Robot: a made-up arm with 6 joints. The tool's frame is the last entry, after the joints.
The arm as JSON. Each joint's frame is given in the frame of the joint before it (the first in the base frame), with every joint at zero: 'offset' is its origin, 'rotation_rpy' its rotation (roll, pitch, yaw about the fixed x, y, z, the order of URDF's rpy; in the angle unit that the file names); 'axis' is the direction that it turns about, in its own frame. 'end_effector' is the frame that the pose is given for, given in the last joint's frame.
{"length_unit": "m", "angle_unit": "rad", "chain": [
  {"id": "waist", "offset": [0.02, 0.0, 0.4], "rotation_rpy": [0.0, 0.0, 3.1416], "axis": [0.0, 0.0, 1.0]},
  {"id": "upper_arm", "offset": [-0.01, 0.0, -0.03], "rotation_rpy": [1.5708, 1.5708, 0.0], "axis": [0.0, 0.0, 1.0]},
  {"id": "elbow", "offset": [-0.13, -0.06, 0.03], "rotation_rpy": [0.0, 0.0, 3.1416], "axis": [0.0, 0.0, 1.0]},
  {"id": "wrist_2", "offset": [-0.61, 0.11, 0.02], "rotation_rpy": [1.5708, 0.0, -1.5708], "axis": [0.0, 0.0, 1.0]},
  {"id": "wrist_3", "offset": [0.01, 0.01, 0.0], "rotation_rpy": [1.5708, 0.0, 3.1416], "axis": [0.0, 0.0, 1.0]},
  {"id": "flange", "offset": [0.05, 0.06, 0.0], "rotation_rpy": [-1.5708, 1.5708, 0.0], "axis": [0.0, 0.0, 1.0]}
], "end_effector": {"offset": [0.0, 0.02, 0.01], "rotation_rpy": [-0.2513, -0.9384, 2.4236]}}
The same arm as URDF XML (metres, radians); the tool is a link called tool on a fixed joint. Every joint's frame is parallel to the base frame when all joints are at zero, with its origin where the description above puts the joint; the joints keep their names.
<robot name="arm">
  <joint name="waist" type="continuous">
    <parent link="base_link"/>
    <child link="link1"/>
    <origin xyz="0.02 0 0.4"/>
    <axis xyz="0 0 1"/>
  </joint>
  <joint name="upper_arm" type="continuous">
    <parent link="link1"/>
    <child link="link2"/>
    <origin xyz="0.01 0 -0.03"/>
    <axis xyz="0 1 0"/>
  </joint>
  <joint name="elbow" type="continuous">
    <parent link="link2"/>
    <child link="link3"/>
    <origin xyz="0.06 0.03 0.13"/>
    <axis xyz="0 1 0"/>
  </joint>
  <joint name="wrist_2" type="continuous">
    <parent link="link3"/>
    <child link="link4"/>
    <origin xyz="0.11 0.02 -0.61"/>
    <axis xyz="0 0 -1"/>
  </joint>
  <joint name="wrist_3" type="continuous">
    <parent link="link4"/>
    <child link="link5"/>
    <origin xyz="-0.01 0.01 0"/>
    <axis xyz="0 1 0"/>
  </joint>
  <joint name="flange" type="continuous">
    <parent link="link5"/>
    <child link="link6"/>
    <origin xyz="0.05 0 -0.06"/>
    <axis xyz="0 0 -1"/>
  </joint>
  <joint name="tool_fixed" type="fixed">
    <parent link="link6"/>
    <child link="tool"/>
    <origin xyz="-0.02 0 -0.01" rpy="2.8903 0.9384 2.2888"/>
  </joint>
  <link name="base_link"/>
  <link name="link1"/>
  <link name="link2"/>
  <link name="link3"/>
  <link name="link4"/>
  <link name="link5"/>
  <link name="link6"/>
  <link name="tool"/>
</robot>

